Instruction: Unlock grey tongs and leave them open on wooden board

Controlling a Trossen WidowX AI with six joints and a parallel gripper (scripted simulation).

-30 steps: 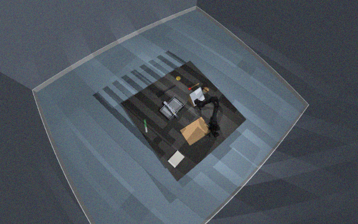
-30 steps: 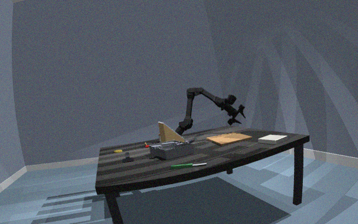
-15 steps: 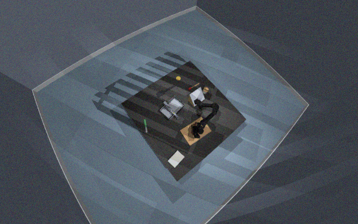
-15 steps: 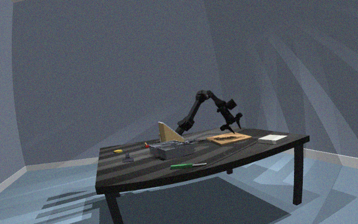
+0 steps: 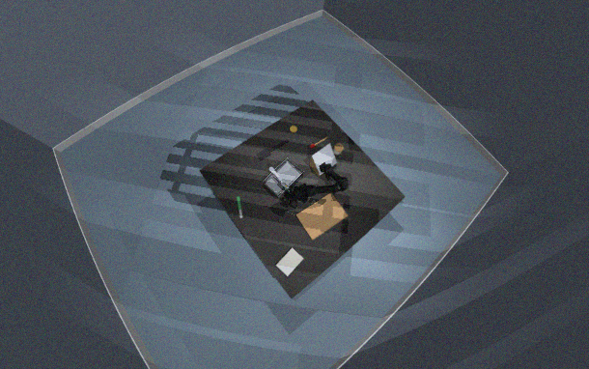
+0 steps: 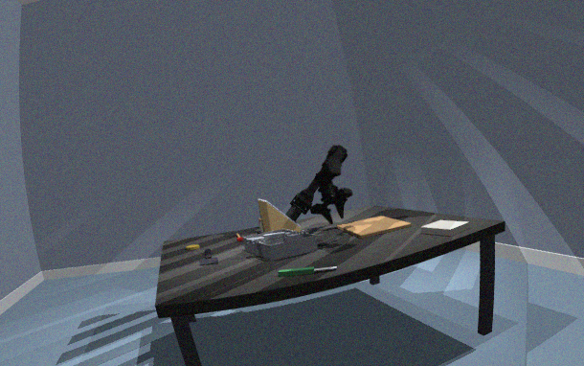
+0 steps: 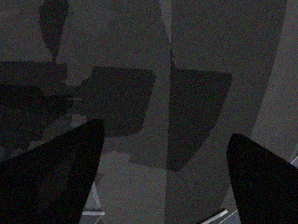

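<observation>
The yellow lock piece is 5 cm behind my gripper tip, 14 cm to the right of it and 2 cm below it. From my gripper tip the other things lie so: green-handled tool: 35 cm ahead, 22 cm to the right, 8 cm below; then grey roasting tin: 9 cm behind, 23 cm to the right, 6 cm below; then wooden board: 15 cm behind, 22 cm to the left, 8 cm below.
</observation>
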